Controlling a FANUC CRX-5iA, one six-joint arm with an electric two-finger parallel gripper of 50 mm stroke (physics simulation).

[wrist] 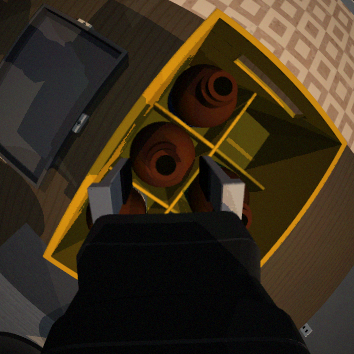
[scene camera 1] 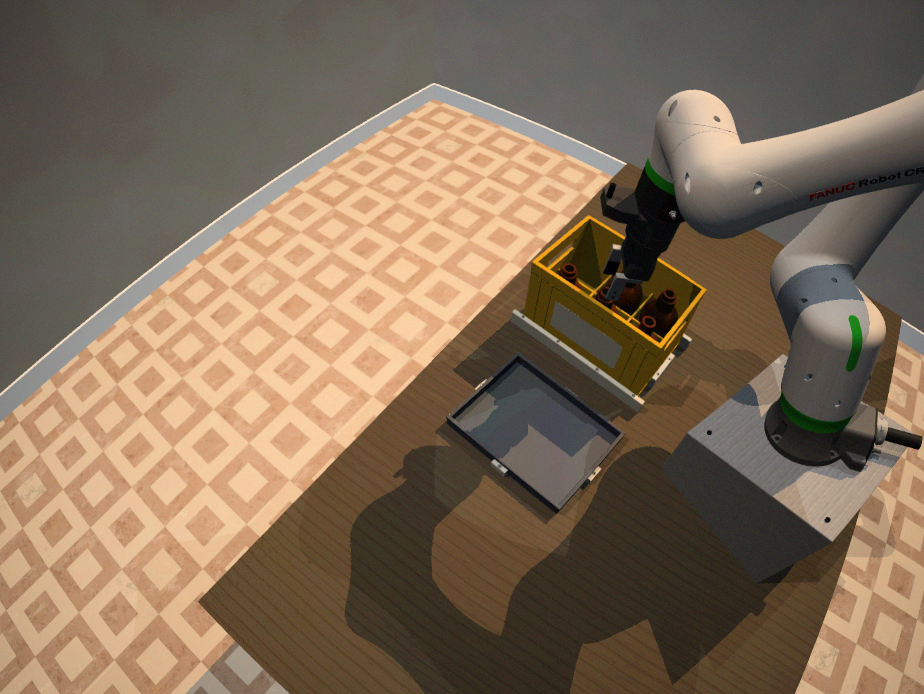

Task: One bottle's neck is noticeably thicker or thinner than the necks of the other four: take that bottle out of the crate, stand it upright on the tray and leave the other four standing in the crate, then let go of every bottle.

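Frame: origin at the arm's base, x right, y back, z down, level; metres.
Where they show: gripper, between the fingertips: [wrist: 165, 170] [scene camera 1: 609, 285]; arm's base, origin of its link: [scene camera 1: 806, 431].
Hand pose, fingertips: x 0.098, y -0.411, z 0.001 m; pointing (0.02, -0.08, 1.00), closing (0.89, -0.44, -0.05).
Each offset is from my fingertips to the centre of the thing. "*": to the spot under its first point. Level surfaces: height alone.
The yellow crate @[dy +0.010, dx +0.044, dz +0.094 m] [scene camera 1: 634, 366] [wrist: 150, 95] holds several brown bottles, standing in compartments. My gripper [scene camera 1: 614, 273] [wrist: 165, 170] is open and empty, pointing down into the crate's upper part. In the wrist view the neck of the middle bottle @[dy -0.002, dx +0.001, dz +0.096 m] [scene camera 1: 606, 296] [wrist: 162, 145] of the row nearest the tray shows between and ahead of the fingers. One end bottle @[dy -0.082, dx +0.015, dz +0.096 m] [scene camera 1: 569, 273] [wrist: 200, 100] of that row shows fully. The other end bottle @[dy +0.089, dx -0.020, dz +0.096 m] [scene camera 1: 648, 324] [wrist: 132, 204] is partly hidden by a finger. Two back-row bottles show in the scene view, one @[dy +0.019, dx +0.086, dz +0.096 m] [scene camera 1: 631, 295] behind the fingers, one @[dy +0.102, dx +0.067, dz +0.096 m] [scene camera 1: 664, 304] at the right.
The dark tray @[* dy +0.039, dx -0.251, dz +0.176 m] [scene camera 1: 552, 455] [wrist: 50, 85] lies on the wooden table @[dz +0.181 m] [scene camera 1: 313, 545] beside the crate and bears no bottle. A pale rail @[dy -0.009, dx -0.053, dz +0.166 m] [scene camera 1: 575, 358] runs between them. The crate's walls and yellow dividers @[* dy -0.066, dx +0.061, dz +0.087 m] [wrist: 232, 125] stand around the bottles. The metal robot base [scene camera 1: 746, 478] is to the right.
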